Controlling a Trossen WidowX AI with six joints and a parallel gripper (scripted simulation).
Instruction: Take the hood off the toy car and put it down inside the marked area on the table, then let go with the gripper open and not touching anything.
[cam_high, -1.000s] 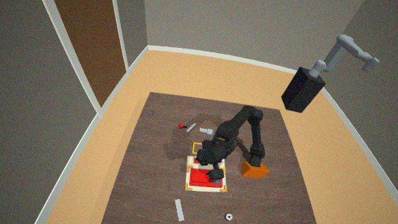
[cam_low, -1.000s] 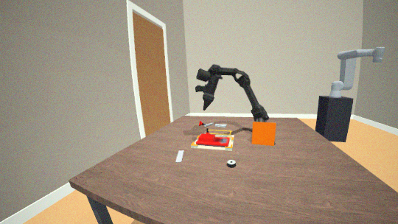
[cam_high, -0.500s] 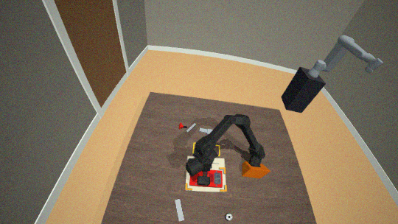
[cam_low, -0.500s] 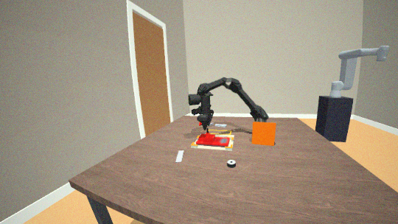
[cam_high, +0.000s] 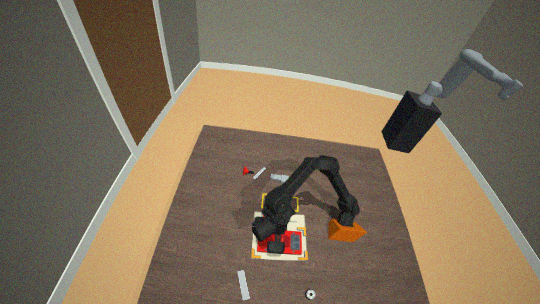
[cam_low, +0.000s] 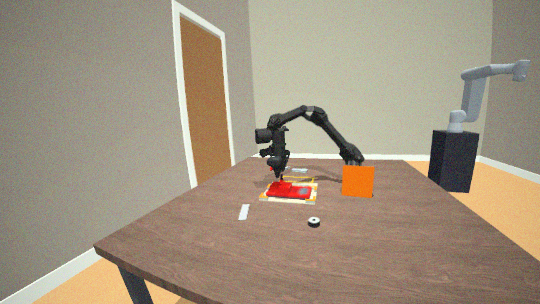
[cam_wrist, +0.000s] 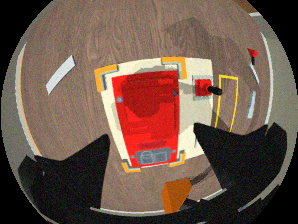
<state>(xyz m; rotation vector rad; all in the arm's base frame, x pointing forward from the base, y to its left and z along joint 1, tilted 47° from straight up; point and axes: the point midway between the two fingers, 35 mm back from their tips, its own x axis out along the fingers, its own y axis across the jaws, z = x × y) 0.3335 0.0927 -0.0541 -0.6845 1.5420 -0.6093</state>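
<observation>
Right now my gripper tip is 6 cm above the hood. The rest, counted from my gripper tip: grey bar 20 cm to the left, 10 cm below, 9 cm ahead.
</observation>
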